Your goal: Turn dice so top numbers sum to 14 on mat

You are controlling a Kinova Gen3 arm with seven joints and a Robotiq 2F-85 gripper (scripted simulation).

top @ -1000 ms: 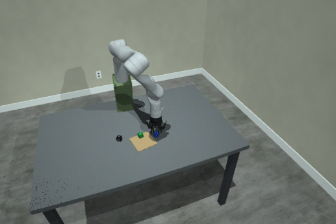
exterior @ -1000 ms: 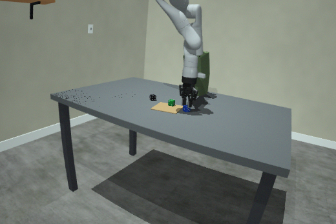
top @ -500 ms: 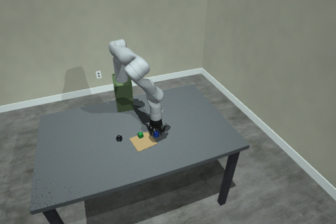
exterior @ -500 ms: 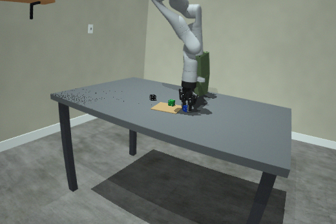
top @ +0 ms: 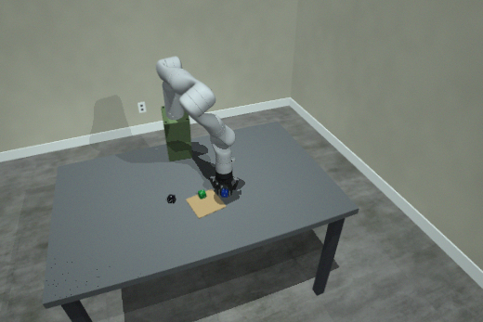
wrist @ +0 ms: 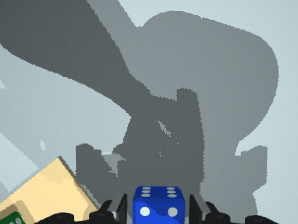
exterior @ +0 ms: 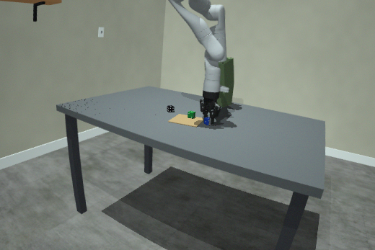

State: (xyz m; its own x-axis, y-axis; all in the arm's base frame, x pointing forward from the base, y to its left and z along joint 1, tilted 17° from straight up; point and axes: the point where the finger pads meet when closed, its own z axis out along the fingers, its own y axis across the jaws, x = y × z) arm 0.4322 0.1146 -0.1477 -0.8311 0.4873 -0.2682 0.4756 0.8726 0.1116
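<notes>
Right now my hand is right at the blue die. The rest, counted from my hand: tan mat (2 cm ahead, 10 cm to the right, 2 cm below); black die (6 cm behind, 25 cm to the right); green die (3 cm behind, 10 cm to the right).
</notes>
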